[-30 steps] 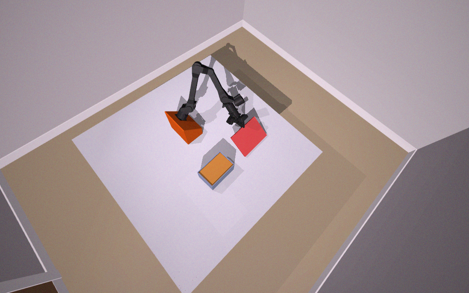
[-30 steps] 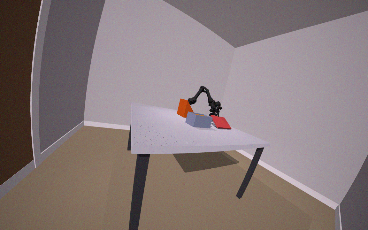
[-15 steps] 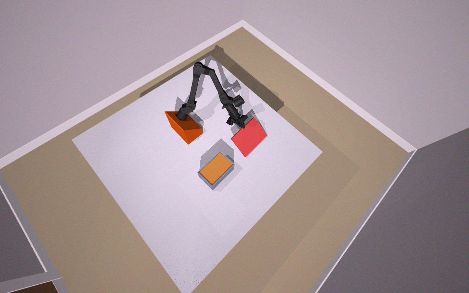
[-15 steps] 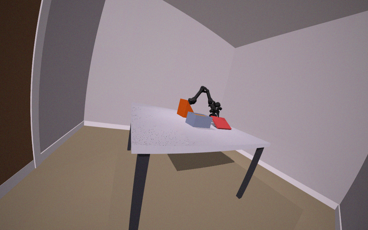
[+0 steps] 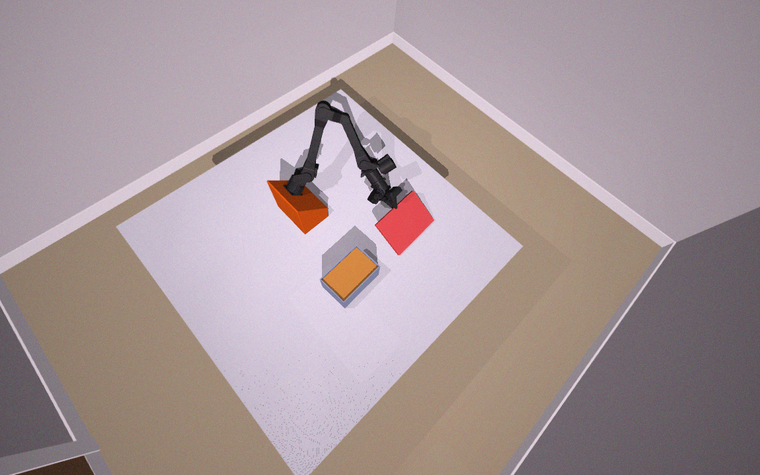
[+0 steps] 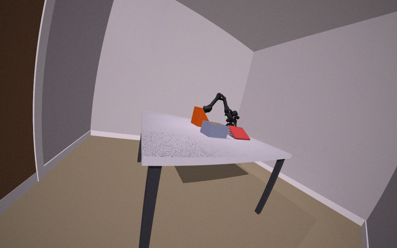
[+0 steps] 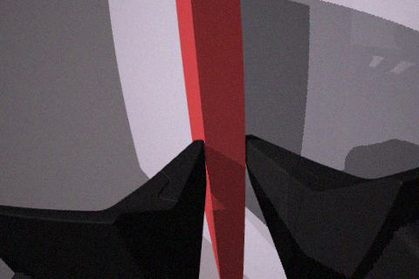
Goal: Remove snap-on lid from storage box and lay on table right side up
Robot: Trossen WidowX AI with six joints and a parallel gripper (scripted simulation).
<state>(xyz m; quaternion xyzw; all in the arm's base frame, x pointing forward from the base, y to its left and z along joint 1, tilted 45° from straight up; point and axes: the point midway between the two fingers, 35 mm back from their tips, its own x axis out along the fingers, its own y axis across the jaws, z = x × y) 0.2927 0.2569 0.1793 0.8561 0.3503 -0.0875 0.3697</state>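
The red lid is 7 cm ahead of my gripper tip, 1 cm to the left of it and 4 cm below it. The rest, counted from my gripper tip: grey-blue storage box 11 cm ahead, 34 cm to the right, 4 cm below.
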